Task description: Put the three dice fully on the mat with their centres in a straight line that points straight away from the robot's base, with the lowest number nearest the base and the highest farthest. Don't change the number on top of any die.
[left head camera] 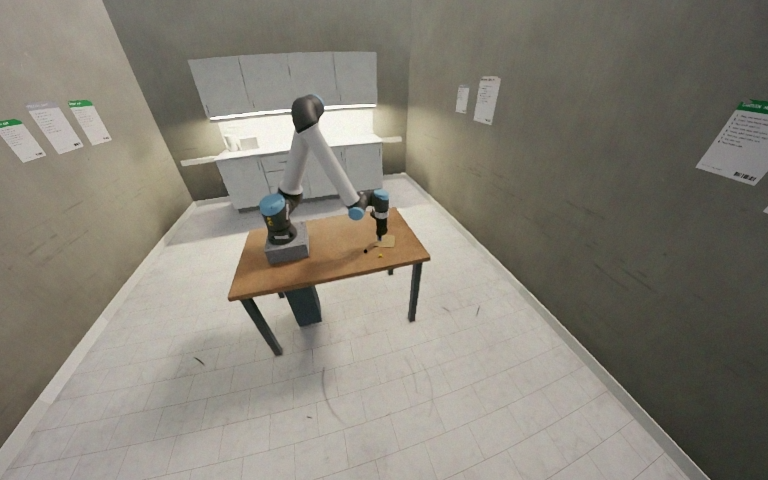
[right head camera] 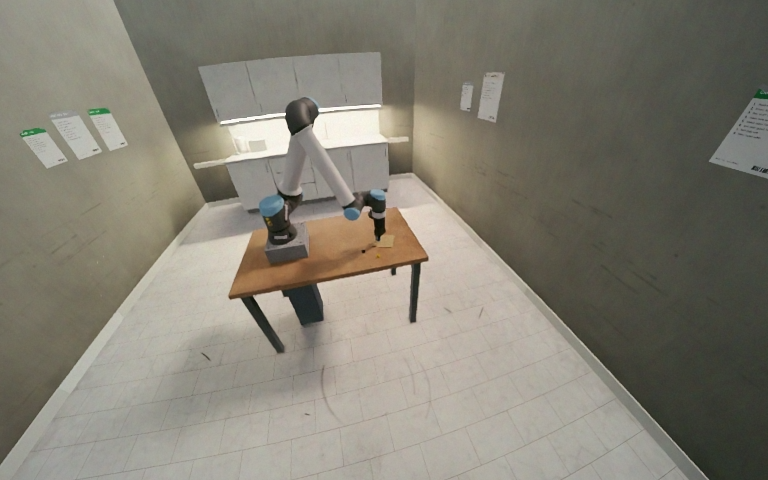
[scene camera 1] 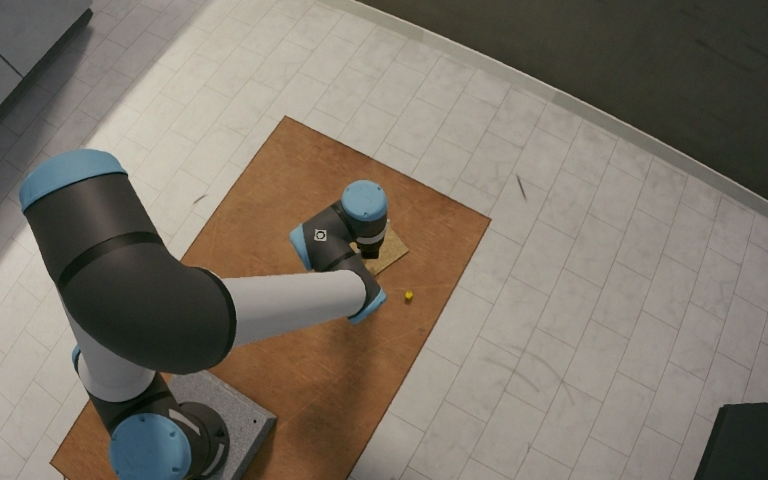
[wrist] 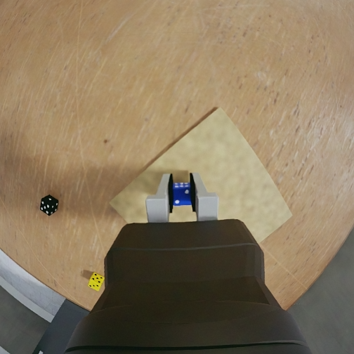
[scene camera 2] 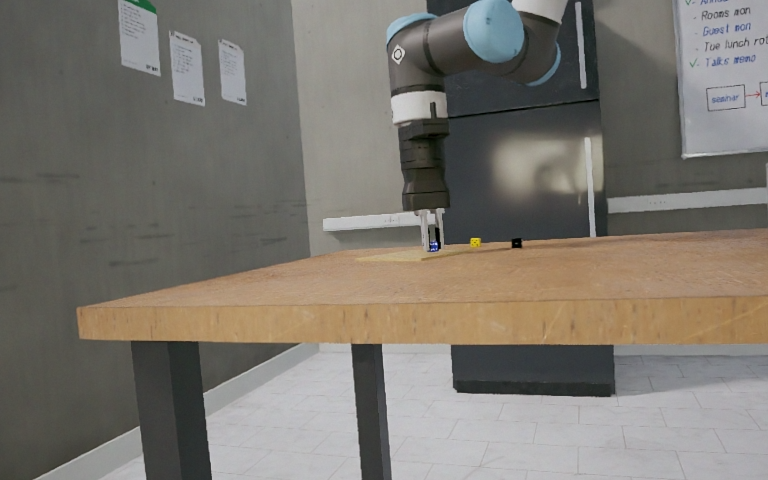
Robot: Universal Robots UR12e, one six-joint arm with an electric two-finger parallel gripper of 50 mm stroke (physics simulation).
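Note:
My gripper is shut on the blue die, which is low over the mat or touching it; I cannot tell which. The tan square mat lies on the table under the gripper. The black die stands on the table off the mat. The yellow die is also off the mat. The arm hides the black die in scene camera 1.
The wooden table carries the grey base block of the robot. The table's edge runs beyond the yellow die. The forearm reaches over the table. Cabinets stand behind.

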